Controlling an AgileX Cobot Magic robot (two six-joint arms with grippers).
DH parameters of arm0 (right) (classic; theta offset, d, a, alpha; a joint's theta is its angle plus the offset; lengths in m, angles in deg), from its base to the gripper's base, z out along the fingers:
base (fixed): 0 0 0 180
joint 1: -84.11 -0.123 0 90
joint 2: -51.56 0 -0.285 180
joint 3: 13.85 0 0.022 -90
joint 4: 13.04 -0.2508 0 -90
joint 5: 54.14 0 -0.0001 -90
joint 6: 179.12 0.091 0 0
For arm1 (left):
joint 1: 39.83 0.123 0 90
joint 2: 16.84 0 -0.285 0
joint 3: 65.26 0 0.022 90
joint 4: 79.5 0.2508 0 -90
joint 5: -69.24 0 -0.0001 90
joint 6: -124.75 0.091 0 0
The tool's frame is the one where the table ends.
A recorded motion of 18 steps. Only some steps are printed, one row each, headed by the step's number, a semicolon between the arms.
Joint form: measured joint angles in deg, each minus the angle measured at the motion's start. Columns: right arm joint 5, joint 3, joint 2, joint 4, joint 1, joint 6; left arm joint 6, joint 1, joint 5, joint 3, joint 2, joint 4.
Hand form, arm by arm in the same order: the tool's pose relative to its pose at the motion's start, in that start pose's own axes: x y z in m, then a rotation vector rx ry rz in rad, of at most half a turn. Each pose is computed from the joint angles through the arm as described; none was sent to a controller.
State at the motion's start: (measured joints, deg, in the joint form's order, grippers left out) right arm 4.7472 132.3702 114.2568 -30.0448 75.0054 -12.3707; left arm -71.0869 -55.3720 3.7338 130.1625 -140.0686 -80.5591
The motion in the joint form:
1: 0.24 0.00 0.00 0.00 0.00 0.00; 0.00 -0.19 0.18 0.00 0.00 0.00
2: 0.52 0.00 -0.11 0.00 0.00 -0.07; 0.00 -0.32 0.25 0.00 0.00 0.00
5: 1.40 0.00 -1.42 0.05 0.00 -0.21; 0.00 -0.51 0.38 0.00 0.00 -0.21
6: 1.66 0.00 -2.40 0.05 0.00 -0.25; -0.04 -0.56 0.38 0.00 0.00 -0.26
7: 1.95 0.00 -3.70 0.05 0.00 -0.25; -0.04 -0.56 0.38 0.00 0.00 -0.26
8: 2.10 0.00 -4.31 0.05 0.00 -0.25; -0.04 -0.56 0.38 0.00 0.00 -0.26
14: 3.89 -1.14 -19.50 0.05 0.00 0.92; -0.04 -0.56 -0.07 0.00 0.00 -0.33
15: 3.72 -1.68 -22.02 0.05 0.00 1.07; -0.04 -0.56 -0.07 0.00 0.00 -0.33
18: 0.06 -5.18 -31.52 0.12 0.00 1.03; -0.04 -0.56 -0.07 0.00 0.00 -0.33
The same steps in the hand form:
1: 0.0004 0.0001 0.0000 -0.0010 0.0041 0.0000; 0.0001 -0.0014 0.0000 0.0012 -0.0029 0.0033
2: 0.0010 0.0003 -0.0004 -0.0019 0.0070 -0.0017; 0.0003 -0.0023 0.0000 0.0018 -0.0039 0.0055
5: 0.0042 0.0019 -0.0051 -0.0030 0.0000 -0.0103; 0.0006 -0.0040 0.0001 0.0060 -0.0050 0.0073
6: 0.0060 0.0030 -0.0086 -0.0027 -0.0120 -0.0154; 0.0007 -0.0044 0.0001 0.0069 -0.0047 0.0071
7: 0.0085 0.0045 -0.0132 -0.0021 -0.0290 -0.0211; 0.0007 -0.0044 0.0001 0.0069 -0.0047 0.0071
8: 0.0097 0.0051 -0.0153 -0.0018 -0.0367 -0.0238; 0.0007 -0.0044 0.0001 0.0069 -0.0047 0.0071
14: 0.0466 0.0194 -0.0583 0.0092 -0.2426 -0.0660; 0.0014 -0.0043 0.0001 0.0057 0.0031 0.0066
15: 0.0537 0.0211 -0.0629 0.0119 -0.2789 -0.0722; 0.0014 -0.0043 0.0001 0.0057 0.0031 0.0066
18: 0.0793 0.0244 -0.0720 0.0310 -0.4427 -0.0981; 0.0014 -0.0043 0.0001 0.0057 0.0031 0.0066

